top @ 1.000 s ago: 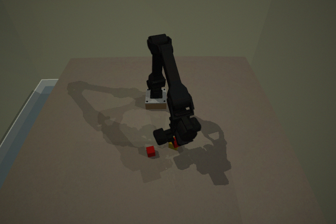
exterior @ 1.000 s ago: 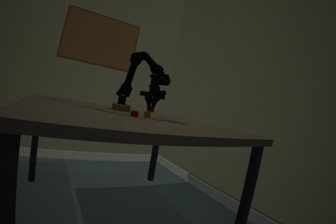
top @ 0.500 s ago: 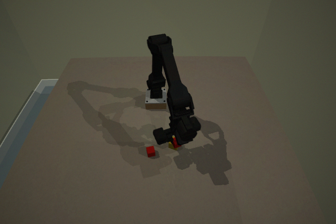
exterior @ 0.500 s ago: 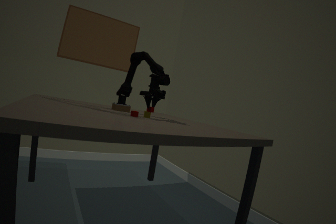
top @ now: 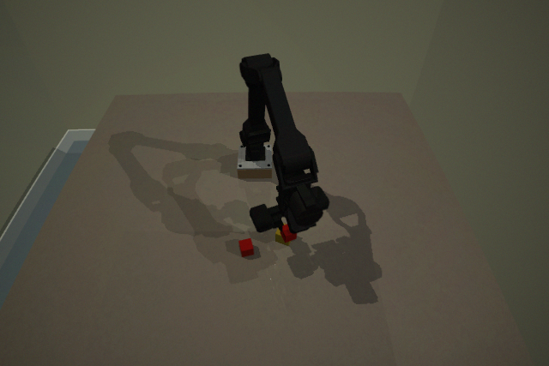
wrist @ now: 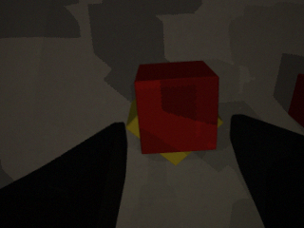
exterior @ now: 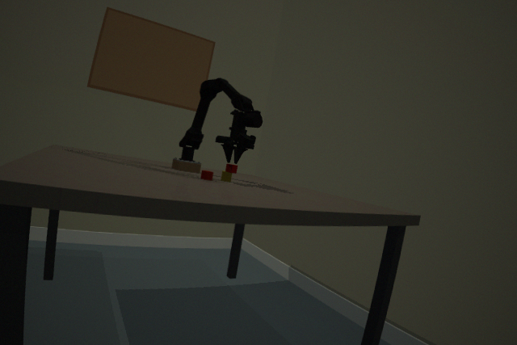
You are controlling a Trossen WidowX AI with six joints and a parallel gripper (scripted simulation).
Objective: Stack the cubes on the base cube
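The yellow base cube lies 2 cm behind my gripper tip, 1 cm to the right of it and 6 cm below it.
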